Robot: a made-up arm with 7 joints.
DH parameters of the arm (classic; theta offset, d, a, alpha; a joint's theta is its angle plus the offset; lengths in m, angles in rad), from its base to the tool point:
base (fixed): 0 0 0 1.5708
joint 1: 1.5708 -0.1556 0 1.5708
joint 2: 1.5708 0 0 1.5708
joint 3: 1.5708 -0.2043 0 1.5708
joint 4: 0 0 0 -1.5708
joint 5: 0 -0.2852 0 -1.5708
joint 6: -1.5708 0 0 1.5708
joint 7: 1.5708 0 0 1.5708
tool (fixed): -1.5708 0 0 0
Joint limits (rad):
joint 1: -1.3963..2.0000
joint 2: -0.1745..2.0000
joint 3: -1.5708..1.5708
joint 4: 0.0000..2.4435
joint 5: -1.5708..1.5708
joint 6: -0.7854..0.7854
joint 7: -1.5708..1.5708
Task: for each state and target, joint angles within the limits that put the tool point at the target. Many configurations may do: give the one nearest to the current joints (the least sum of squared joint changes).
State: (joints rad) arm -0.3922 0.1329 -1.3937 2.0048 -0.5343 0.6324 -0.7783
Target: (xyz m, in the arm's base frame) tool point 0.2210 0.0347 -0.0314
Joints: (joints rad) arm 0.1795 0.0774 -0.5365 2.0980 -0.5343 0.6324 -0.7783
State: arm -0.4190 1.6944 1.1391 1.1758 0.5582 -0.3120 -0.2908
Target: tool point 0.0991 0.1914 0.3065
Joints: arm -0.1537 1.9828 1.3888 1.7262 0.5582 -0.3120 -0.2908
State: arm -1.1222 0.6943 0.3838 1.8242 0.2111 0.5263 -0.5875
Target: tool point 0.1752 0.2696 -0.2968
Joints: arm -0.4357 0.4702 0.0465 1.4960 0.2111 0.5263 -0.5875
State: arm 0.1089 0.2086 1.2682 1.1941 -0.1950 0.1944 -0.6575
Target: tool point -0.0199 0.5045 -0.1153
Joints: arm -0.1709 0.3674 1.5708 1.4647 -0.1950 0.1944 -0.6575
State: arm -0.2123 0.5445 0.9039 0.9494 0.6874 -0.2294 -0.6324
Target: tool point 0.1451 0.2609 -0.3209
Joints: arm -0.4193 -0.0025 0.3825 1.4673 0.6874 -0.2294 -0.6324
